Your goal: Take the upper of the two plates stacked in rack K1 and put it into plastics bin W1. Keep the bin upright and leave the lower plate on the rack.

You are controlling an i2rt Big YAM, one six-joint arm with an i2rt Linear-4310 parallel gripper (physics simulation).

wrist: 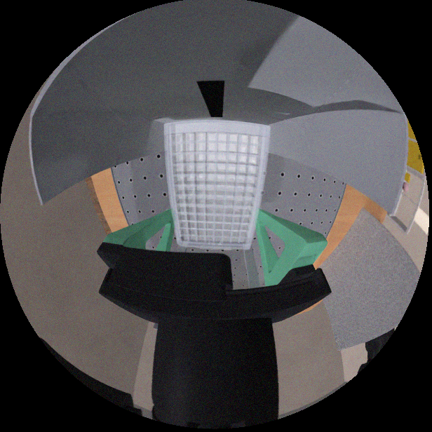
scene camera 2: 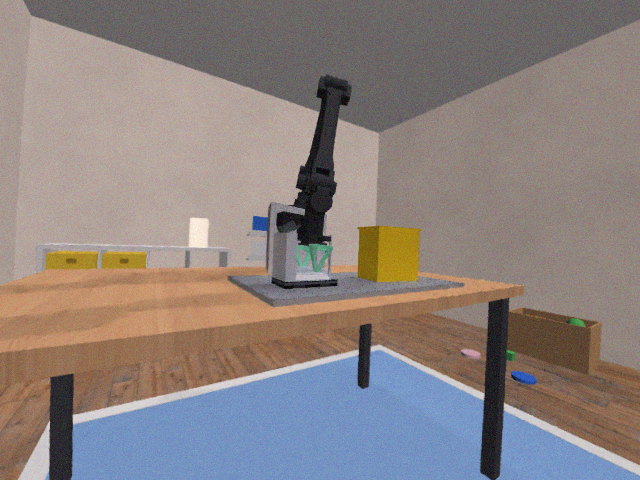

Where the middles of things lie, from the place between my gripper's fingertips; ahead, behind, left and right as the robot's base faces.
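Scene:
The clear-white gridded plate (wrist: pixel 215 169) has my hand 2 cm to the left of it, and going by their middles, it is the nearest to my hand of the things named here. As for plastics bin W1 (scene camera 2: pixel 386 254), it is 5 cm above my hand and 33 cm to the left of it.

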